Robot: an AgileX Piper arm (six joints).
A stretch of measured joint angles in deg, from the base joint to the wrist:
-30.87 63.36 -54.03 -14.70 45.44 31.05
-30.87 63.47 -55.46 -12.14 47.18 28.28
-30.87 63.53 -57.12 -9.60 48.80 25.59
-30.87 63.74 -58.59 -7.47 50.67 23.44
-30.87 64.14 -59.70 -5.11 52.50 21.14
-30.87 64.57 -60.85 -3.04 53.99 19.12
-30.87 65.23 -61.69 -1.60 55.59 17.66
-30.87 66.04 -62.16 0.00 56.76 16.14
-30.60 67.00 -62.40 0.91 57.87 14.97
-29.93 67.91 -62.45 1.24 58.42 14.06
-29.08 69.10 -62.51 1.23 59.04 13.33
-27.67 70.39 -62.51 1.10 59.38 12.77
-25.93 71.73 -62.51 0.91 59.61 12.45
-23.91 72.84 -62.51 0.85 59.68 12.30
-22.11 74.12 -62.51 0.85 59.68 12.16
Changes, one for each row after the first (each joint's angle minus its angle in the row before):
0.00 0.11 -1.43 2.56 1.74 -2.77
0.00 0.06 -1.66 2.54 1.62 -2.69
0.00 0.21 -1.47 2.13 1.87 -2.15
0.00 0.40 -1.11 2.36 1.83 -2.30
0.00 0.43 -1.15 2.07 1.49 -2.02
0.00 0.66 -0.84 1.44 1.60 -1.46
0.00 0.81 -0.47 1.60 1.17 -1.52
0.27 0.96 -0.24 0.91 1.11 -1.17
0.67 0.91 -0.05 0.33 0.55 -0.91
0.85 1.19 -0.06 -0.01 0.62 -0.73
1.41 1.29 0.00 -0.13 0.34 -0.56
1.74 1.34 0.00 -0.19 0.23 -0.32
2.02 1.11 0.00 -0.06 0.07 -0.15
1.80 1.28 0.00 0.00 0.00 -0.14

